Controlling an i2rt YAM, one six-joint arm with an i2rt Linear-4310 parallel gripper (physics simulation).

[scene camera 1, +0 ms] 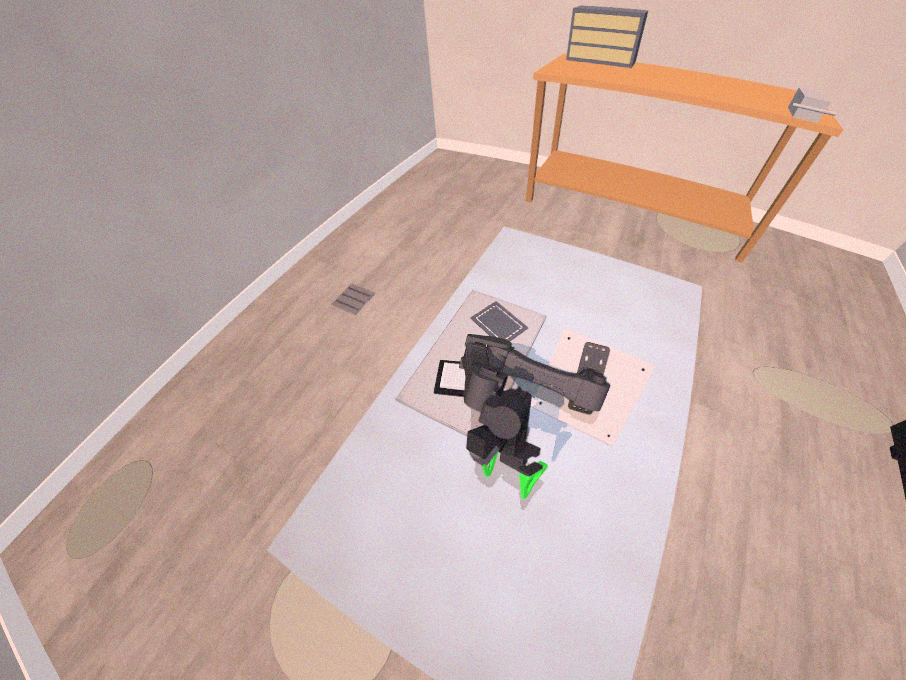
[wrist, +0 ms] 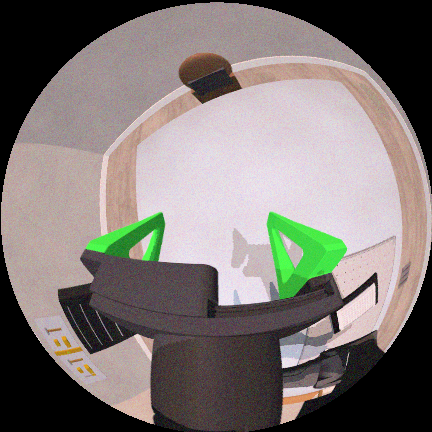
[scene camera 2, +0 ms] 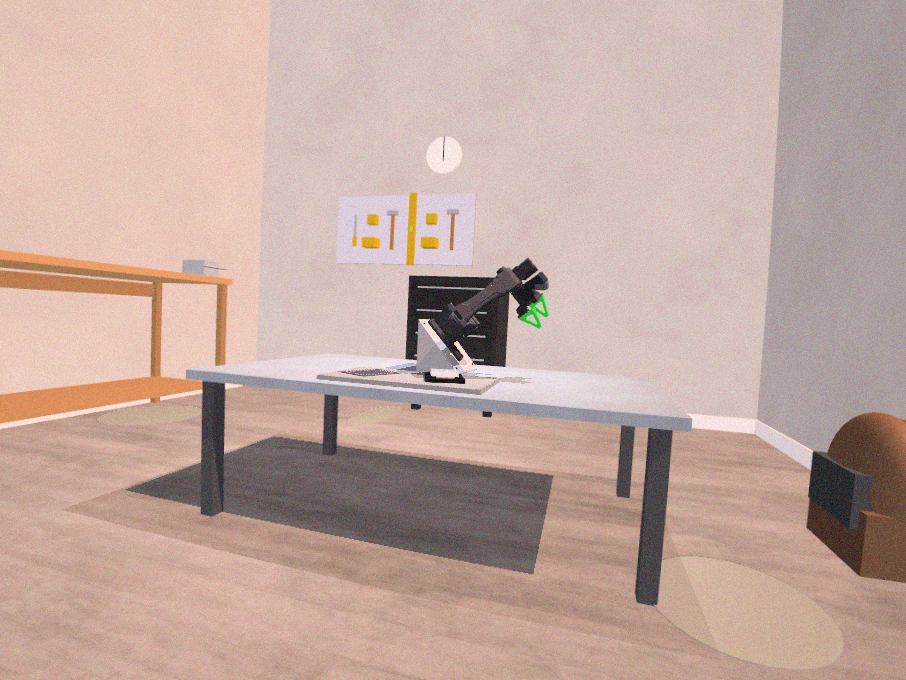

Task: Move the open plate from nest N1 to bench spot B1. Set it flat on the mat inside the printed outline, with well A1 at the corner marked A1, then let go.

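Places are measured from the arm's base along level axes (x ahead, y left, z up), in metres.
Where they show: gripper, fingertip midpoint: [scene camera 1: 505, 486] [wrist: 215, 217] [scene camera 2: 543, 321]; arm's base, link origin: [scene camera 1: 588, 378] [scene camera 2: 445, 340].
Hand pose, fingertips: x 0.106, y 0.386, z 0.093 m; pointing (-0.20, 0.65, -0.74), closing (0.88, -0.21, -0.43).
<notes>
Each offset is from my fingertips to the centre of the thing. "spot": to the spot under its first point. Level surfaces: height alone.
The white plate @(dz -0.182, dx +0.246, dy -0.297 m) [scene camera 1: 452, 376] [scene camera 2: 444, 374] [wrist: 358, 305] sits in the black nest @(spot: dz -0.175, dx +0.298, dy -0.258 m) [scene camera 1: 439, 379] [wrist: 376, 288] on a perforated board; the arm hides part of the nest in scene camera 1. The dark mat @(dz -0.199 m) [scene camera 1: 499, 320] [scene camera 2: 369, 372], with a dashed white outline, lies at the board's far end in scene camera 1. Its A1 mark is too small to read. My gripper [scene camera 1: 506, 486] [scene camera 2: 542, 320] [wrist: 215, 217] is open and empty, with green fingers wide apart. It hangs high above the pale table, beyond the board's near edge in scene camera 1, away from plate and mat.
The perforated board @(spot: dz -0.201, dx +0.314, dy -0.171 m) [scene camera 1: 424, 404] [wrist: 384, 255] lies on the table @(dz -0.214 m) [scene camera 1: 468, 570] [scene camera 2: 585, 391]. The arm's pink base plate [scene camera 1: 625, 398] is beside it. An orange workbench [scene camera 1: 695, 86] [scene camera 2: 87, 264], a dark cabinet [scene camera 2: 457, 284] and a brown chair-like object [scene camera 2: 874, 453] [wrist: 205, 70] stand away from the table.
</notes>
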